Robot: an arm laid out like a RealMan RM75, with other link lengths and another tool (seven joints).
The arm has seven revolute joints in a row. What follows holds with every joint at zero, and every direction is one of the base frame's. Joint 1 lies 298.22 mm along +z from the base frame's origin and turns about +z. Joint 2 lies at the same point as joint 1 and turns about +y. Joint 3 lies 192 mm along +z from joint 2 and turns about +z. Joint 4 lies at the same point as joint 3 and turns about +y. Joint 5 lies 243.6 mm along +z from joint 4 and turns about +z. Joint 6 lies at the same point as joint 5 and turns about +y. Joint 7 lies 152.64 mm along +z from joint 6 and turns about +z. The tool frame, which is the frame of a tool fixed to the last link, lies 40 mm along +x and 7 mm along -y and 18 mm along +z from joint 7; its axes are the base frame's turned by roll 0.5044, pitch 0 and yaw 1.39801 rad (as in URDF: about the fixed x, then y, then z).
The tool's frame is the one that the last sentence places.
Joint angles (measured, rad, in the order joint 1, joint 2, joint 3, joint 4, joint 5, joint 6, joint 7), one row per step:
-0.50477, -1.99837, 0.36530, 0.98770, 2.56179, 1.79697, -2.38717
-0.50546, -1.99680, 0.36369, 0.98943, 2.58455, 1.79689, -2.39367
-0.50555, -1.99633, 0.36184, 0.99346, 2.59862, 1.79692, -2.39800
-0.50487, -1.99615, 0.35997, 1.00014, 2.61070, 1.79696, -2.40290
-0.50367, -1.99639, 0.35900, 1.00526, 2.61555, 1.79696, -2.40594
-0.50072, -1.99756, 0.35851, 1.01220, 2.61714, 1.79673, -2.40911
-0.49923, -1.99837, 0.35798, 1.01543, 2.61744, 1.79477, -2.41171
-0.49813, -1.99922, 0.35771, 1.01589, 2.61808, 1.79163, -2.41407
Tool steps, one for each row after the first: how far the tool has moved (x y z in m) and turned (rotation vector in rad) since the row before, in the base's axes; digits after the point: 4 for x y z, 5 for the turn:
-0.0035, -0.0017, 0.0003, -0.00977, 0.01492, 0.01657
-0.0021, -0.0011, 0.0009, -0.00384, 0.01049, 0.01032
-0.0019, -0.0010, 0.0016, -0.00117, 0.01071, 0.00988
-0.0010, -0.0006, 0.0012, 0.00109, 0.00543, 0.00525
-0.0009, -0.0007, 0.0013, 0.00338, 0.00416, 0.00476
-0.0006, -0.0001, 0.0007, 0.00351, 0.00203, 0.00353
-0.0008, -0.0001, 0.0000, 0.00241, 0.00102, 0.00401

